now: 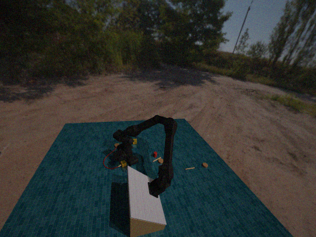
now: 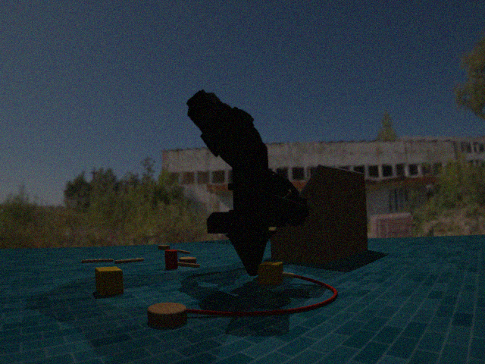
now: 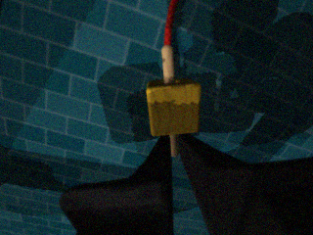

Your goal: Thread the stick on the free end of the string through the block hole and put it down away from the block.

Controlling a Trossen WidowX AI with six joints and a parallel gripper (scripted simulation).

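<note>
Right now the red cylinder is 5 cm ahead of my gripper tip, 21 cm to the right of it and 1 cm above it. Round my gripper tip: thin wooden stick 2 cm behind, 4 cm to the left.
</note>
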